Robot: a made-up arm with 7 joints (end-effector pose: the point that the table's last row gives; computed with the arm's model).
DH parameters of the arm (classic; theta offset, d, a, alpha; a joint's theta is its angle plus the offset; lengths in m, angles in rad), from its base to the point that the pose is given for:
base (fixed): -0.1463 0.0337 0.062 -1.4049
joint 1: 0 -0.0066 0.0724 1.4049
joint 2: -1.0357 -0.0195 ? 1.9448
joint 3: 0 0.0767 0.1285 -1.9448
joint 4: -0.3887 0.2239 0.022 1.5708
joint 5: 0 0.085 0.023 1.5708
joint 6: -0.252 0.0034 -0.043 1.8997
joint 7: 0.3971 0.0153 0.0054 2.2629
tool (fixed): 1.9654 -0.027 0 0
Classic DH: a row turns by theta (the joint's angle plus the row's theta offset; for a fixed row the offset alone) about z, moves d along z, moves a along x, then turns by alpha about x.
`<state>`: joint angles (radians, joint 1 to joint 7).
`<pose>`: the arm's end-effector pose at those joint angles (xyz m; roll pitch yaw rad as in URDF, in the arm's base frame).
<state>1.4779 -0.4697 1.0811 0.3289 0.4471 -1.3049 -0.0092</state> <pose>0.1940 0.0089 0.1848 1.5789 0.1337 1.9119</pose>
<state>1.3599 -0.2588 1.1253 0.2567 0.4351 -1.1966 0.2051</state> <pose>0.1578 -0.0172 0.1925 1.3908 0.2347 1.8073</pose>
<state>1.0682 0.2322 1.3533 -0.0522 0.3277 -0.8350 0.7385</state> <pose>0.0518 -0.0325 0.1512 0.6739 0.1309 1.1936</pose>
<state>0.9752 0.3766 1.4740 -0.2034 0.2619 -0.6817 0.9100</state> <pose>0.0230 -0.0207 0.1185 0.4683 -0.1544 1.0035</pose>
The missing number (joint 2, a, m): 0.0908
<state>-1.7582 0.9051 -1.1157 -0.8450 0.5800 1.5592 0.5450</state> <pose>-0.0159 -0.1743 0.4422 2.8975 -0.7406 2.9501</pose>
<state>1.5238 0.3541 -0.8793 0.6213 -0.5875 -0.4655 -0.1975</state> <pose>0.0919 -0.2619 -0.3121 2.6611 0.7341 -0.0866</pose>
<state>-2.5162 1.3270 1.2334 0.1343 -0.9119 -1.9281 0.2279</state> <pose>-0.0769 -0.1810 -0.0910 2.7901 1.3594 -1.2110</pose>
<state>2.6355 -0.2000 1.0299 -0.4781 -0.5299 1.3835 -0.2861</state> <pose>0.1949 -0.0232 -0.0825 -1.1829 0.6534 0.1594</pose>
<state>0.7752 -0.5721 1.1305 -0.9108 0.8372 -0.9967 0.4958</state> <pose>0.0977 0.0689 0.0732 -0.7007 0.3239 -0.1529</pose>
